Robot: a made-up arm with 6 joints. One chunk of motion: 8 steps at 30 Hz.
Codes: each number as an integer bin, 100 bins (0 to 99) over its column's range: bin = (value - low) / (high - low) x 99, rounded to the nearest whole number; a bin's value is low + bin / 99 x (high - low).
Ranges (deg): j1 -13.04..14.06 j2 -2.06..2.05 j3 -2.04..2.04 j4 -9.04..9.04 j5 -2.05..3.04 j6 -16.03..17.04
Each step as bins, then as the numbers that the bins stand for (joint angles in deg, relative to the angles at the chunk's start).
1 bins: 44 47 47 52 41 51
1 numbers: -1.00 -0.11 -0.10 0.46 0.06 1.01
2 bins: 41 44 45 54 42 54
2 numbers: -1.82 -0.23 -0.19 0.82 0.11 2.01
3 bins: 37 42 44 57 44 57
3 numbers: -2.91 -0.32 -0.23 1.37 0.21 3.01
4 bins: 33 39 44 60 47 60
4 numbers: -4.01 -0.44 -0.23 1.92 0.37 4.01
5 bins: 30 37 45 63 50 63
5 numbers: -4.83 -0.52 -0.19 2.47 0.52 5.01
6 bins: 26 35 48 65 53 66
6 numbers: -5.92 -0.61 -0.06 2.83 0.67 6.02
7 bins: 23 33 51 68 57 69
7 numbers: -6.74 -0.69 0.06 3.38 0.88 7.02
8 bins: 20 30 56 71 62 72
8 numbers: -7.57 -0.81 0.27 3.93 1.14 8.02
